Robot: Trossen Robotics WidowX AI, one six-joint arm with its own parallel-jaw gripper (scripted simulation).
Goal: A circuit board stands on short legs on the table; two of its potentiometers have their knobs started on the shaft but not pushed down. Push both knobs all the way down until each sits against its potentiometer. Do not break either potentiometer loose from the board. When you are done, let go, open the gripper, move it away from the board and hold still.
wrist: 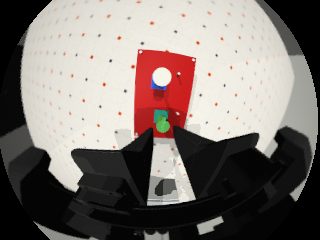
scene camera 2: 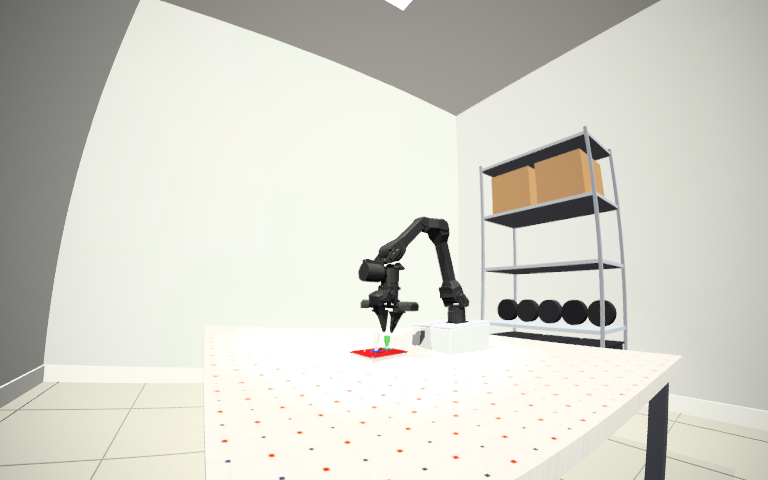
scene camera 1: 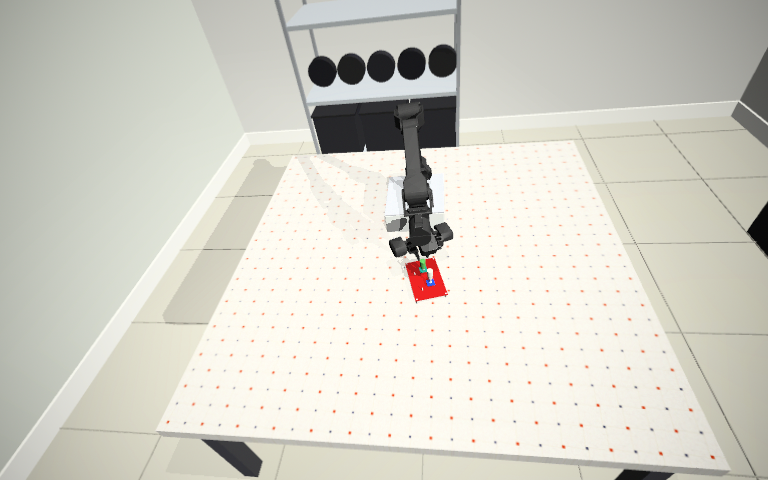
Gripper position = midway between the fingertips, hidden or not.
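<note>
My gripper (scene camera 1: 422,258), visible. Gripper (scene camera 2: 387,332), visible. Gripper (wrist: 163,130), visible too.
</note>
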